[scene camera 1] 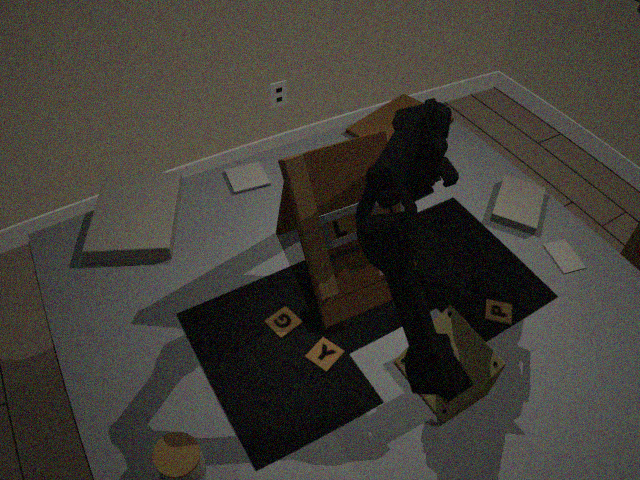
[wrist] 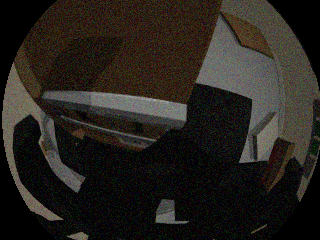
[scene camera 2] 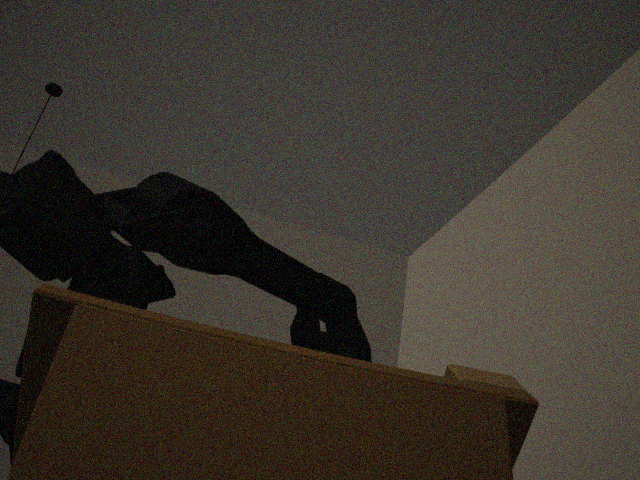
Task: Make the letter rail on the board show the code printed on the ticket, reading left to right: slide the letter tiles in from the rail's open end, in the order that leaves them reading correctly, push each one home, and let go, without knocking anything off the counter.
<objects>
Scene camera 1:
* gripper
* y tile
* black mat
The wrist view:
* gripper
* j tile
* black mat
</objects>
